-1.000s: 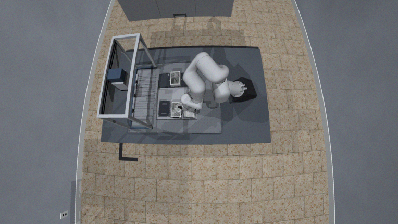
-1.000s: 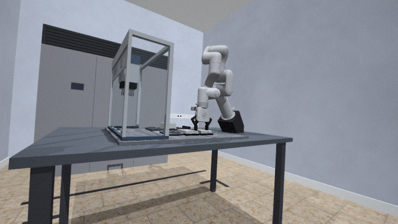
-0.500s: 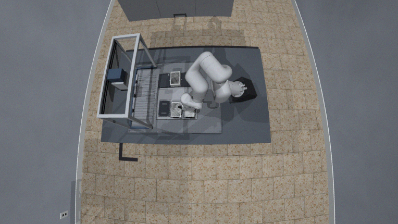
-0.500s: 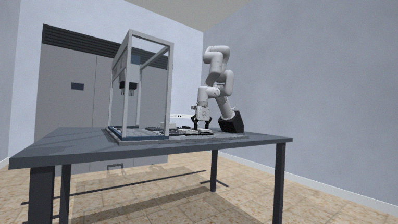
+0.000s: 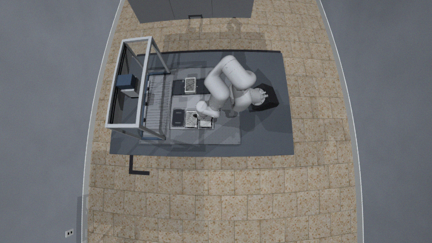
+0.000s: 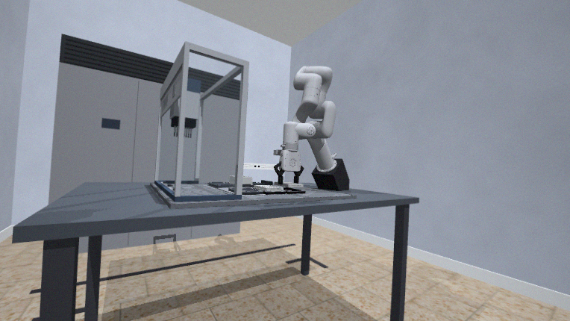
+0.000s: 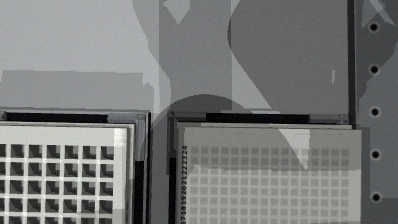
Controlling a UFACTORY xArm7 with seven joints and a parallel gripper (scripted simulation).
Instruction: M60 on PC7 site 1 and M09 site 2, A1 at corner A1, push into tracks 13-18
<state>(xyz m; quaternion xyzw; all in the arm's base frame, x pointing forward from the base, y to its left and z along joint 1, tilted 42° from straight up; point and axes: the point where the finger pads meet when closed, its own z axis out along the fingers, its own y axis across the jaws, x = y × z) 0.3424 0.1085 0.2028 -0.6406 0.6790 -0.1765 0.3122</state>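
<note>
Now: hand 40 mm above the nest S1. Round my hand: dark plate carrier PC7: 270 mm to the right, 130 mm ahead, 30 mm below; then 96-well plate M06: 110 mm ahead, 30 mm below; then nest S3: 220 mm ahead, 40 mm below.
</note>
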